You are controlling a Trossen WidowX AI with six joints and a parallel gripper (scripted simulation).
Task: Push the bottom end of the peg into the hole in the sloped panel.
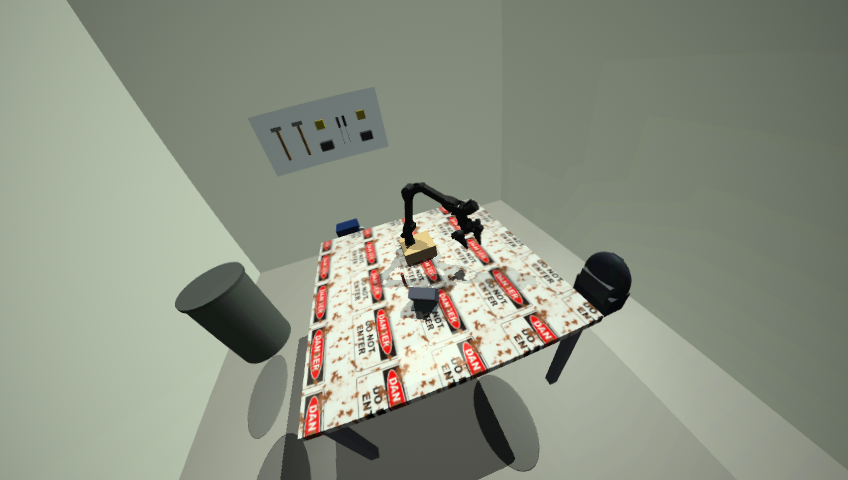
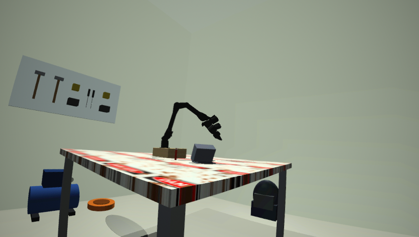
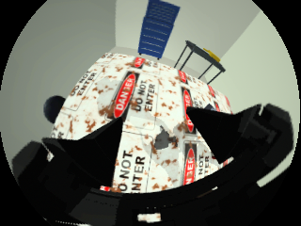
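My gripper tip is 50 mm past the red peg, 400 mm to the left of it and 120 mm above it. The rest, counted from my gripper tip: grey sloped panel 120 mm ahead, 310 mm to the right, 120 mm below.
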